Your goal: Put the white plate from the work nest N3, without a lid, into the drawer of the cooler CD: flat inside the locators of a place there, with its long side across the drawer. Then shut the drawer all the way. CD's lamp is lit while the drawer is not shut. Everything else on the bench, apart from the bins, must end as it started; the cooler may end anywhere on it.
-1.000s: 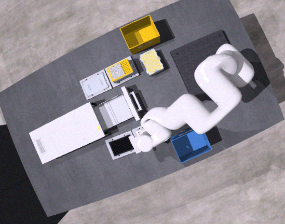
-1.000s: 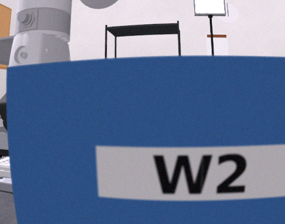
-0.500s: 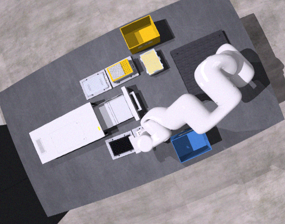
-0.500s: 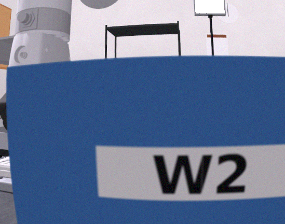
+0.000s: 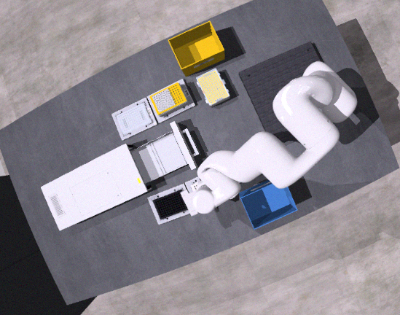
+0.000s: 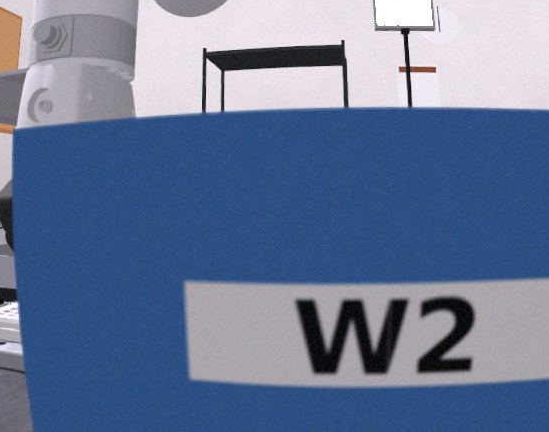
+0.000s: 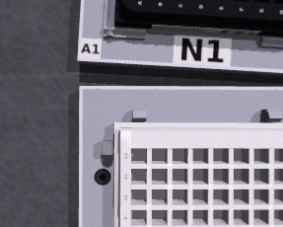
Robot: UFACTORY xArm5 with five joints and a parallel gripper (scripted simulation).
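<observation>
Right now the nest is 3 cm below my hand. From my hand the other things lie so: blue bin W2: 19 cm behind, 13 cm to the left, 1 cm above; then white plate: 1 cm below; then black plate: 17 cm ahead, 1 cm below.
</observation>
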